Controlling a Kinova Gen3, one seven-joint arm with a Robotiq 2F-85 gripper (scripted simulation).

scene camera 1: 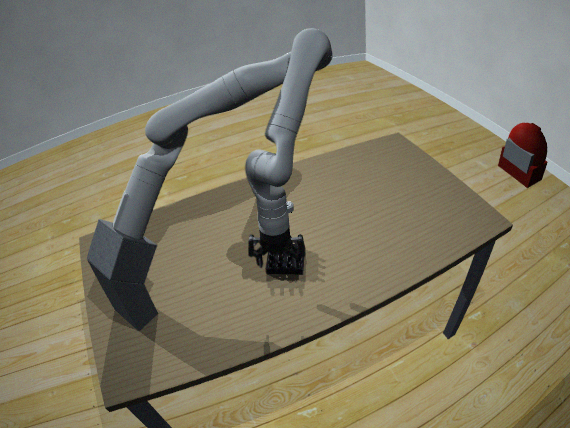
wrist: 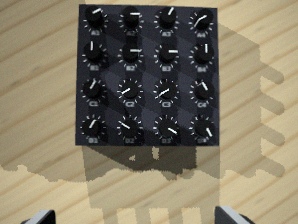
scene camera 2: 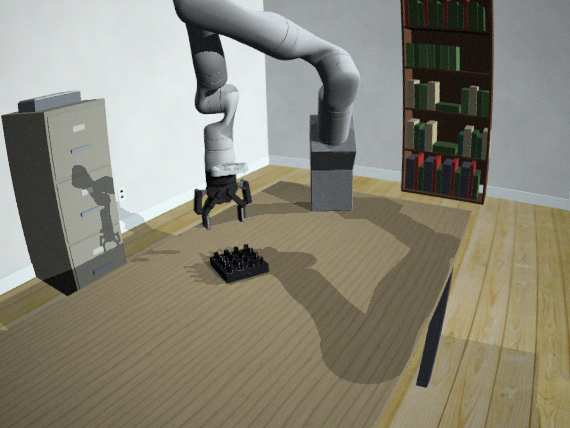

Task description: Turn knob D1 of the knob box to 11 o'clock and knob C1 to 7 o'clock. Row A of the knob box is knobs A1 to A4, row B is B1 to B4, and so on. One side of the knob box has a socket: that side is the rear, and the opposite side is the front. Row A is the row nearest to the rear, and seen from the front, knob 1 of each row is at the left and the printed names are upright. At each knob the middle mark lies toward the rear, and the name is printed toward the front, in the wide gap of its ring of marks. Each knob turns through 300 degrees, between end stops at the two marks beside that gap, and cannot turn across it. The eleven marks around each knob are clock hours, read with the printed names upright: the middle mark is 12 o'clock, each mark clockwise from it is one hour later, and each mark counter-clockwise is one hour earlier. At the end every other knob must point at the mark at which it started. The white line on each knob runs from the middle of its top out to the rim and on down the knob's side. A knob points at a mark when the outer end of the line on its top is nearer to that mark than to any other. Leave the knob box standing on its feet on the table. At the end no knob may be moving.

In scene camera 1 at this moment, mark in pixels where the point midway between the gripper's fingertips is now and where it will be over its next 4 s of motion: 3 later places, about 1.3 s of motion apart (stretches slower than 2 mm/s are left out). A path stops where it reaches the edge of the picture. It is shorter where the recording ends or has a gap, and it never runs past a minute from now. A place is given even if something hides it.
The gripper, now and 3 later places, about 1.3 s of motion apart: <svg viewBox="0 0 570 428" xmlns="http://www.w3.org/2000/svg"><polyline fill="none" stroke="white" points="278,265 273,252 269,240 271,246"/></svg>
